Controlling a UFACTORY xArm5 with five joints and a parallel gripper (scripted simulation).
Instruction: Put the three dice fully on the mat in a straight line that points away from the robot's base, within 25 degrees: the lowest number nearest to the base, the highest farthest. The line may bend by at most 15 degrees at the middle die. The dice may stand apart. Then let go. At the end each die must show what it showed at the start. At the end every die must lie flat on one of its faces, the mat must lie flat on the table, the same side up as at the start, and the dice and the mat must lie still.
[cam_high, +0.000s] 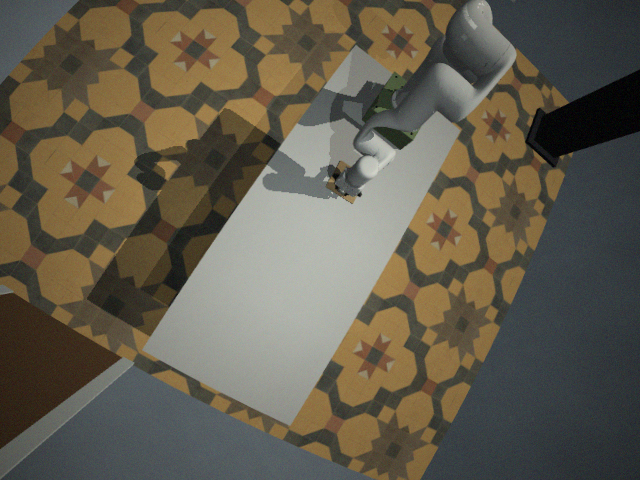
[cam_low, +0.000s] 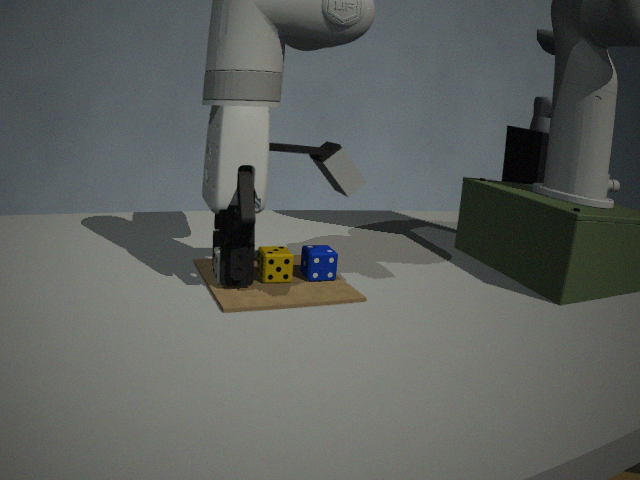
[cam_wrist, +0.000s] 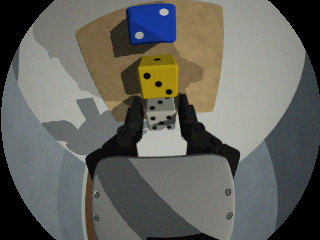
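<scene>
Right now my hand is 10 mm above the white die. From my hand the other things lie so: blue die 90 mm behind, 10 mm to the left, 10 mm below; yellow die 40 mm behind, 10 mm below; tan mat 40 mm behind, 20 mm below.
</scene>
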